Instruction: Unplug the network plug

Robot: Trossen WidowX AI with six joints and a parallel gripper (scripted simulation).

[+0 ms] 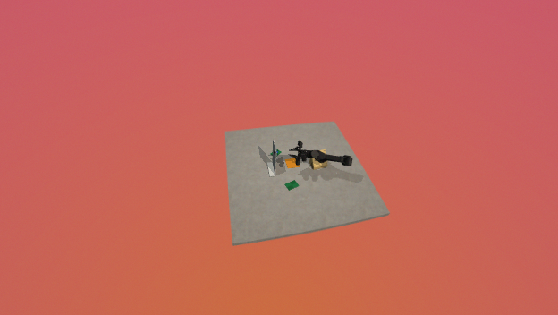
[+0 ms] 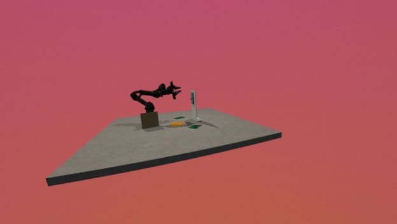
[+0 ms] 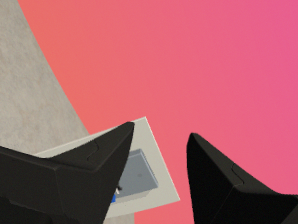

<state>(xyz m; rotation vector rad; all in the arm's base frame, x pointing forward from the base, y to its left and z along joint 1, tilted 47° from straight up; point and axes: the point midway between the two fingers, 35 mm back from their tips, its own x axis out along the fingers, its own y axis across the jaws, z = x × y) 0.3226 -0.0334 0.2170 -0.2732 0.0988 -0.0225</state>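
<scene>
Now: gripper tip 80 mm short of the network plug, 120 mm to the left of it and 90 mm above it. Round my gripper tip: orange square: 100 mm behind, 180 mm to the right, 320 mm below; upright panel: 100 mm ahead, 110 mm to the right, 180 mm below.
</scene>
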